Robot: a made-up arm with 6 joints.
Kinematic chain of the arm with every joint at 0, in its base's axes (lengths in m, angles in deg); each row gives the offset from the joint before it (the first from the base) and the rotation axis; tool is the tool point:
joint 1: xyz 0 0 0.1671 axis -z
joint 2: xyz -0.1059 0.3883 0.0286 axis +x
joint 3: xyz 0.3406 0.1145 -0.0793 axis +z
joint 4: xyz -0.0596 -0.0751 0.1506 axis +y
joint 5: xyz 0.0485 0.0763 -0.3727 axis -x
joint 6: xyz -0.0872 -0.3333 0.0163 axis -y
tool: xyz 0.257 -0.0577 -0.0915
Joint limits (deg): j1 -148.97..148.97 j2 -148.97..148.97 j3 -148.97..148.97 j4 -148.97..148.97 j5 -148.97..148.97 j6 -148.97..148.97
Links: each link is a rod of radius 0.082 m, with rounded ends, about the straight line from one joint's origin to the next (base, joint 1, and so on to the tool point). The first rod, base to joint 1, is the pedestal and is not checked.
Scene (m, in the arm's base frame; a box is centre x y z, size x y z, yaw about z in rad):
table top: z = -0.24
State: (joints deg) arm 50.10 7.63 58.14 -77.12 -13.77 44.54
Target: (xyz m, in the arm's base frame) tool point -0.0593 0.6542 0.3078
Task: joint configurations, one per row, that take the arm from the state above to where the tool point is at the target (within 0.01 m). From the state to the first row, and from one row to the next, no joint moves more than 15 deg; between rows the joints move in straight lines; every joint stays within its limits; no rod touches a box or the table.
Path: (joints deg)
1: 38.96 0.78 55.30 -75.15 0.80 48.06
2: 27.81 -6.07 52.46 -73.19 15.37 51.57
3: 16.67 -12.92 49.62 -71.22 29.93 55.09
4: 5.52 -19.76 46.78 -69.26 44.50 58.61
5: -5.62 -26.61 43.94 -67.29 59.07 62.13
6: -16.77 -33.46 41.10 -65.32 73.64 65.64

